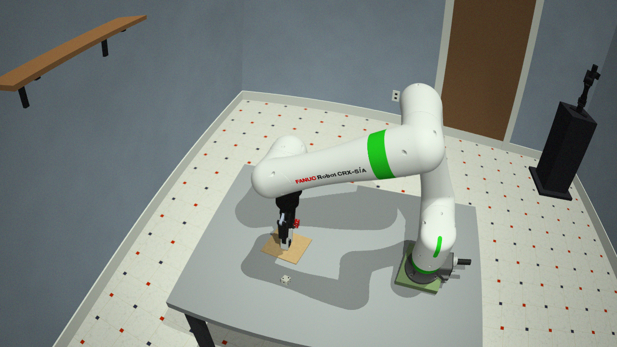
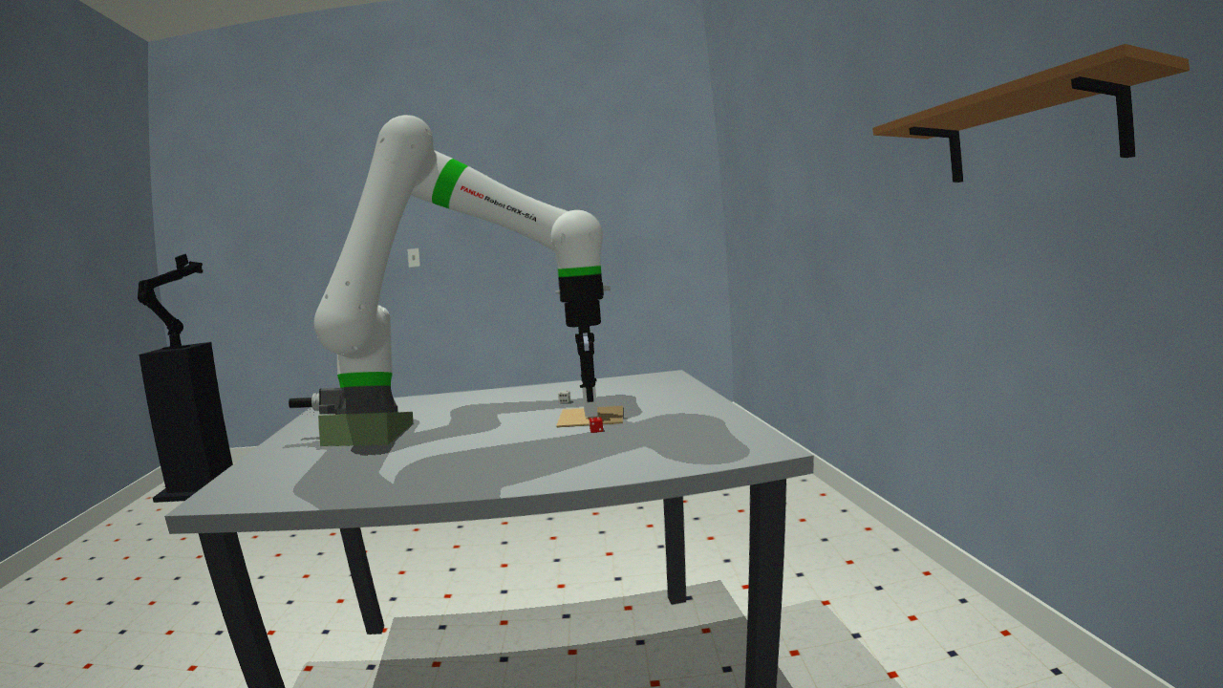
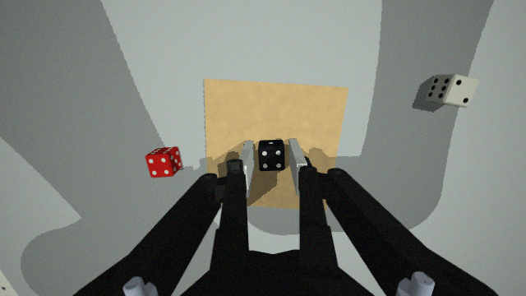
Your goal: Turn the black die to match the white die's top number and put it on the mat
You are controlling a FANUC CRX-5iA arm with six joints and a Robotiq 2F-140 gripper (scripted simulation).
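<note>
Right now the black die is 2 cm below my hand. Also, from my hand: white die 17 cm to the left, 4 cm behind, 3 cm below; then tan mat 4 cm below; then red die 11 cm to the right, 3 cm below, 1 cm behind.
</note>
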